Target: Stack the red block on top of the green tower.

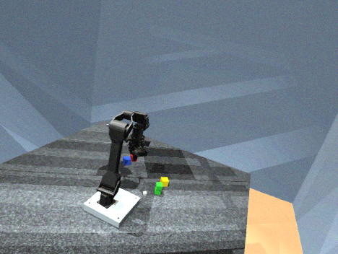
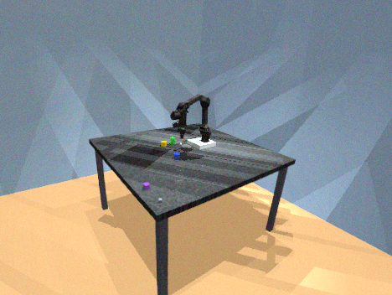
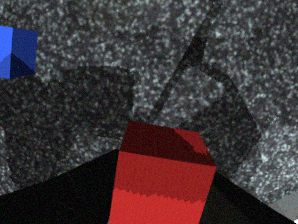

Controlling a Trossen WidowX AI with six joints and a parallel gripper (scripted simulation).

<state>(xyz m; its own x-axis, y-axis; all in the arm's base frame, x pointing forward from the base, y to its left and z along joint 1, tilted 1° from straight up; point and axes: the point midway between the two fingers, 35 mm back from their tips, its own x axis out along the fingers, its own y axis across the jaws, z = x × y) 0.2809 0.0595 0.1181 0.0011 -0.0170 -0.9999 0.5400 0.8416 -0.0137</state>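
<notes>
Now: the yellow block 18 cm to the right of my gripper tip, 10 cm below it and 7 cm ahead of it. From my gripper tip the other things lie so: red block 1 cm above; blue block 10 cm to the left, 10 cm below, 10 cm ahead; purple block 46 cm ahead, 41 cm to the left, 11 cm below.
</notes>
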